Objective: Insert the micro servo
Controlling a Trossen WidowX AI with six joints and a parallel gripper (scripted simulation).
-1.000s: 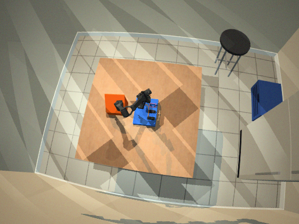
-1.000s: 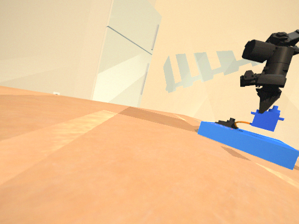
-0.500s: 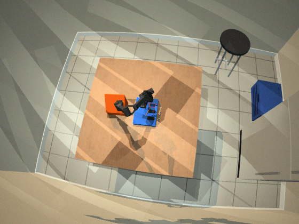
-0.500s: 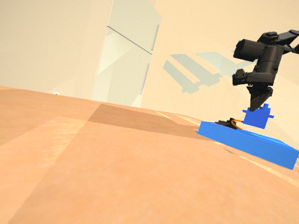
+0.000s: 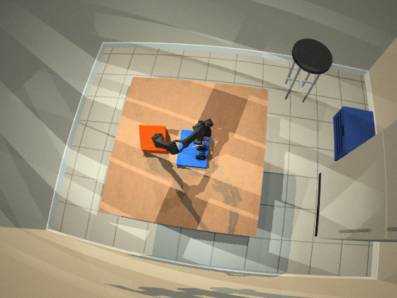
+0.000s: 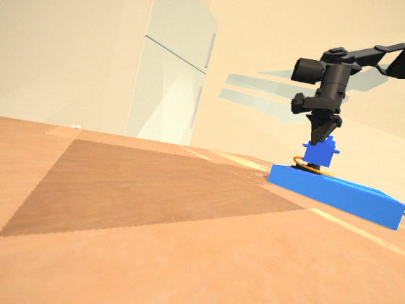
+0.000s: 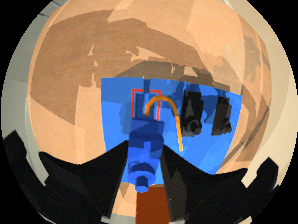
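My gripper tip is now 10 cm past the blue deck, 6 cm to the left of it and 10 cm above it.
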